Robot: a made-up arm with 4 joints.
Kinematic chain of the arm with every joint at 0, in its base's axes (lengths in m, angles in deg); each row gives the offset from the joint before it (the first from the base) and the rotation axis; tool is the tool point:
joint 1: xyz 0 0 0.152 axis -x
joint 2: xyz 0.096 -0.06 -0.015 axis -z
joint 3: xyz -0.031 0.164 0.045 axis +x
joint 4: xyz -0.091 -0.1 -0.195 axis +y
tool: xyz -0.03 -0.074 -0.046
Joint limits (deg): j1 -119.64..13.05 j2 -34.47..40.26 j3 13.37..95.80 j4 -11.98..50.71
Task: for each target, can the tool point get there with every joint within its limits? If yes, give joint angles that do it. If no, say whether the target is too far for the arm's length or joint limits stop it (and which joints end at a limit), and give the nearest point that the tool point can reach.
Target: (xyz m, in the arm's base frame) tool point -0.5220 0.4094 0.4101
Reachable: no: too far | nearest point -0.2575 0.2095 0.2841 | short by 0.355 m
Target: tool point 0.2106 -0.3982 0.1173
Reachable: no: joint limits stop it (at a limit: joint 1, joint 2, joint 3, joint 4) | nearest point -0.0729 -0.1692 -0.0199 | short by 0.389 m
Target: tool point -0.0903 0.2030 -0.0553
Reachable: yes | joints -14.20 -5.46 49.15 19.86
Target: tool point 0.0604 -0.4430 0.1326
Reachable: no: joint limits stop it (at a limit: joint 1, joint 2, joint 3, joint 4) | nearest point -0.0729 -0.1692 -0.0199 | short by 0.341 m
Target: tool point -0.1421 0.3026 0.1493
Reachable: yes | joints -37.73 -11.97 77.52 30.58
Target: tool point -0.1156 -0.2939 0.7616
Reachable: no: too far | nearest point -0.0283 -0.0812 0.5338 | short by 0.324 m
